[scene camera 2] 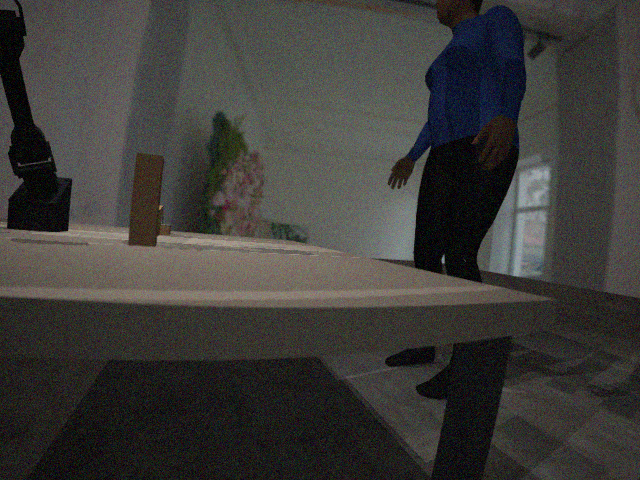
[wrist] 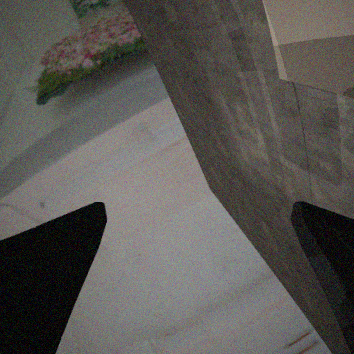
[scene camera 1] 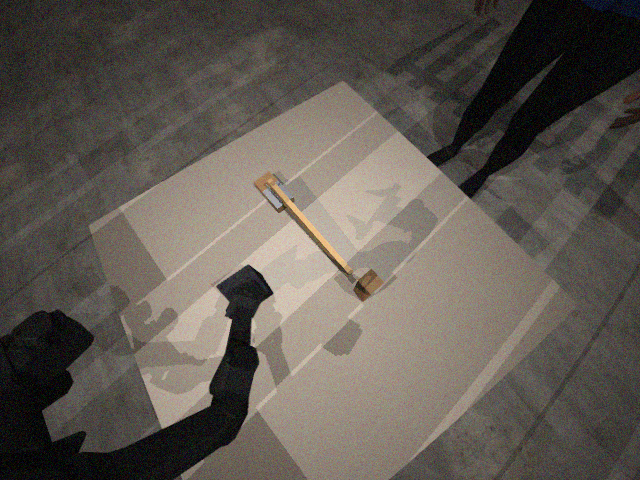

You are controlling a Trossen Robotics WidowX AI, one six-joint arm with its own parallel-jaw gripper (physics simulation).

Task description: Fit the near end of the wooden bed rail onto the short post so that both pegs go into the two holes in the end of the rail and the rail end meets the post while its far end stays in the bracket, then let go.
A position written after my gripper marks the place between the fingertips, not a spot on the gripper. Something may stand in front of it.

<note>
My gripper (wrist: 200, 212) is open and holds nothing. I also see a wooden bed rail (scene camera 1: 345, 268).
The wrist view does not show the wooden bed rail: it is out of frame.
</note>
